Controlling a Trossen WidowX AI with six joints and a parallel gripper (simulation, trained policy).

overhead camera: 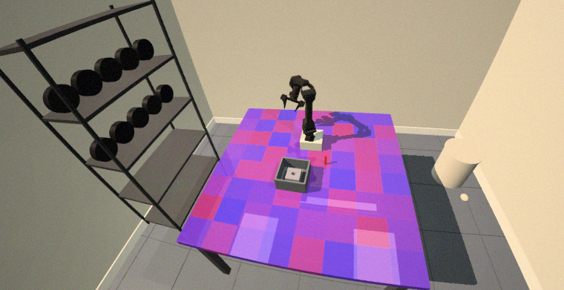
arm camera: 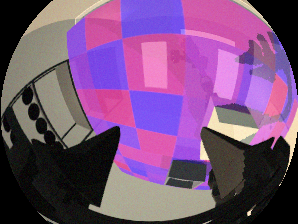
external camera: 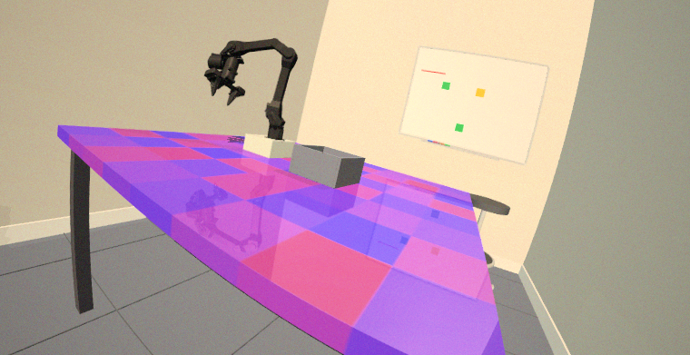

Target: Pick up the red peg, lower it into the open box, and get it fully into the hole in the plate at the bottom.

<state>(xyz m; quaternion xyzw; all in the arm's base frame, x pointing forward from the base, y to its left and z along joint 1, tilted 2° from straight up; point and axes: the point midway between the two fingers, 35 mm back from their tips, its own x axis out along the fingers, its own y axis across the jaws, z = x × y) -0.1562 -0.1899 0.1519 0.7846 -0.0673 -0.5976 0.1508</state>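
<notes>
My gripper tip is 35 cm to the right of the red peg, 30 cm short of it and 15 cm above it. From my gripper tip the other things lie so: plate (48 cm ahead, 18 cm to the left, 14 cm below); grey box (48 cm ahead, 18 cm to the left, 16 cm below).
</notes>
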